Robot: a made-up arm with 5 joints.
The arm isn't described. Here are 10 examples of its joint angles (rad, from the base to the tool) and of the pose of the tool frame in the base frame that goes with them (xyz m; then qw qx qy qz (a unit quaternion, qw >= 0)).
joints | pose
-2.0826 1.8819 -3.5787 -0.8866 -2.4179 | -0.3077 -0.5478 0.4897 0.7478 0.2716 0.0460 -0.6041
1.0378 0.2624 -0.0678 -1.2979 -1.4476 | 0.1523 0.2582 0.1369 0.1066 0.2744 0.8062 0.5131
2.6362 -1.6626 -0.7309 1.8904 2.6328 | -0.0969 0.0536 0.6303 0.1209 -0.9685 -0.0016 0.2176
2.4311 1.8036 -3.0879 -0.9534 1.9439 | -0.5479 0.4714 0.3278 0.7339 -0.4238 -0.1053 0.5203
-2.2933 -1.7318 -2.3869 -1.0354 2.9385 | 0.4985 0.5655 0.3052 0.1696 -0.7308 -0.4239 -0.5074
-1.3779 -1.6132 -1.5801 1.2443 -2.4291 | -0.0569 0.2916 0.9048 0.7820 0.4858 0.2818 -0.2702
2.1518 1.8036 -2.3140 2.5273 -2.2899 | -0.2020 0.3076 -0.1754 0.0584 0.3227 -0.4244 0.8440
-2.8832 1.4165 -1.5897 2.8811 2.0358 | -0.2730 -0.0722 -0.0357 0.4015 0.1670 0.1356 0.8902
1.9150 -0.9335 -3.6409 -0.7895 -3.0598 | 0.2233 -0.6229 0.2882 0.2403 0.7112 -0.5454 0.3729
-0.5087 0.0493 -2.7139 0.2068 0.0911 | 0.1536 -0.0857 1.1543 0.1953 0.3203 -0.0990 0.9217
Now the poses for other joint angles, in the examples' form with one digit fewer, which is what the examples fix.
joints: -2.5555 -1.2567 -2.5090 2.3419 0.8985
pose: 0.343 0.228 0.800 0.481 -0.118 -0.748 0.442
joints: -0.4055 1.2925 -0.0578 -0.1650 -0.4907
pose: -0.156 0.067 -0.070 0.221 -0.860 -0.037 0.459
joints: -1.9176 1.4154 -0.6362 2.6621 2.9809
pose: 0.008 0.022 0.080 0.501 0.115 0.095 -0.852
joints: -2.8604 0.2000 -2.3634 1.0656 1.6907
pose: -0.549 -0.159 0.896 0.288 -0.553 -0.650 0.435
